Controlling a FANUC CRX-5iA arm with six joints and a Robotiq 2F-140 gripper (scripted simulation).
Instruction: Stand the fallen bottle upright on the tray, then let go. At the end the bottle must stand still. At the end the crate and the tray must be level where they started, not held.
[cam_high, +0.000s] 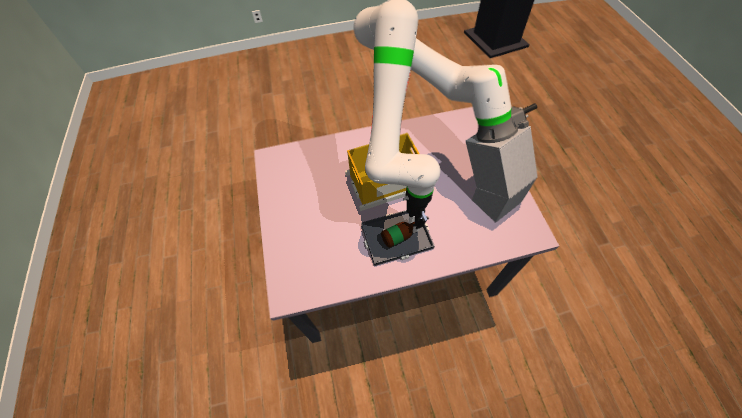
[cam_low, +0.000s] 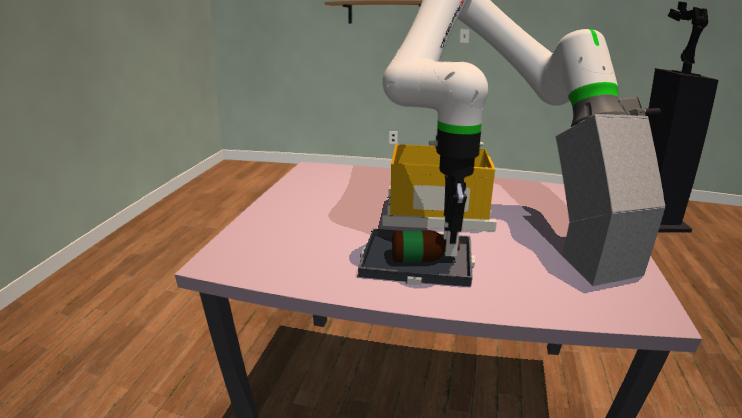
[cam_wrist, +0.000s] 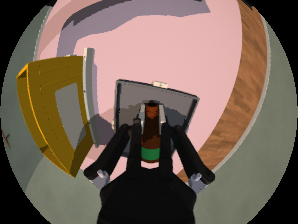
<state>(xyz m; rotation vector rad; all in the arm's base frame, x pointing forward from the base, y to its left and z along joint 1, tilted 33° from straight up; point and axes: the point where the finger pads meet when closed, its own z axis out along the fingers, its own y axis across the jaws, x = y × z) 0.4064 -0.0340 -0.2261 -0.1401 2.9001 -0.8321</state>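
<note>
My gripper is now 60 mm short of the bottle and 20 mm above it. The rest, counted from my hand: yellow crate (270 mm to the right, 20 mm above); tray (70 mm ahead, 50 mm below).
</note>
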